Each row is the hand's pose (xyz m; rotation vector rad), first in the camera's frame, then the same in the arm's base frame.
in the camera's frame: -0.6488 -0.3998 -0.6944 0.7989 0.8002 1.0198
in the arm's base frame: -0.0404 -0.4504 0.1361 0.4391 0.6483 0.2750
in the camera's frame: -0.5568 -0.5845 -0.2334 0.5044 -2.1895 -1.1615
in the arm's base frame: -0.0398 -0.3770 0.6358 -0.3546 -2.7096 -0.7207
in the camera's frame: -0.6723 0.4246 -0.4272 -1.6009 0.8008 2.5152
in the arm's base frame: 0.4175 0.2662 -0.0323 -1.3075 1.7672 1.8539
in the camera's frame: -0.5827 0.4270 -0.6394 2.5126 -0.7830 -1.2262
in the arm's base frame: 0.4801 0.1100 -0.1896 1.9456 -1.7118 -0.8319
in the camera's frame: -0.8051 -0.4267 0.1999 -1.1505 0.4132 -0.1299
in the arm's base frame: -0.1306 0.0858 0.8636 -1.5312 0.6353 -0.8702
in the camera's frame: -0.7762 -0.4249 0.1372 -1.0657 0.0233 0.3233
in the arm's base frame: -0.1095 0.0392 0.8172 -1.5705 0.3431 -0.3035
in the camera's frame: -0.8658 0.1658 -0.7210 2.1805 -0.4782 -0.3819
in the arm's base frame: 0.0950 0.0300 -0.2082 1.4879 -1.1533 -0.3835
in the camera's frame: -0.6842 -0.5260 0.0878 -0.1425 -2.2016 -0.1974
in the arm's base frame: -0.0930 -0.1022 0.8467 -1.1240 -2.2134 0.1001
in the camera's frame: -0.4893 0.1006 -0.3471 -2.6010 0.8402 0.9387
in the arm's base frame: 0.3924 -0.0038 0.2347 2.4358 -1.8729 -0.4088
